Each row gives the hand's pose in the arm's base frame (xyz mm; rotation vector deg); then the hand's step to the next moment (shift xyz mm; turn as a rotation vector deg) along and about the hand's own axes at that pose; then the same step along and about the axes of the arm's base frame.
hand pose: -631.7 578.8 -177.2 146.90 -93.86 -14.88
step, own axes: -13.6 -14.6 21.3 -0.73 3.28 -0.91
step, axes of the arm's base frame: 3.4 18.9 -22.0 -3.05 -0.74 1.50
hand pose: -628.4 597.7 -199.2 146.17 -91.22 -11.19
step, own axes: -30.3 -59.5 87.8 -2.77 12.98 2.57
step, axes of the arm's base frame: 23.8 49.7 -95.6 -13.12 -3.27 -0.12
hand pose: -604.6 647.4 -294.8 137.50 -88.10 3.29
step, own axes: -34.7 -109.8 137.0 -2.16 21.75 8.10
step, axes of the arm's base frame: 66.7 37.3 -161.8 -21.37 -8.67 -3.37
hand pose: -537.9 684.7 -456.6 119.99 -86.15 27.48
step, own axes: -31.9 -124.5 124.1 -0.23 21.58 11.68
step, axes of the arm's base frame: 106.0 -17.5 -142.7 -20.63 -12.22 -5.21
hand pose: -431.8 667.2 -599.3 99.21 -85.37 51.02
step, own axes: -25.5 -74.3 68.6 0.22 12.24 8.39
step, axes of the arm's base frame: 75.4 -35.5 -62.7 -11.54 -8.60 -3.61
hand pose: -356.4 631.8 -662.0 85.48 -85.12 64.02
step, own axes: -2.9 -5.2 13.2 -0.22 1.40 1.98
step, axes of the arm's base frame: 6.4 -11.0 -6.9 -1.23 -1.85 -1.00
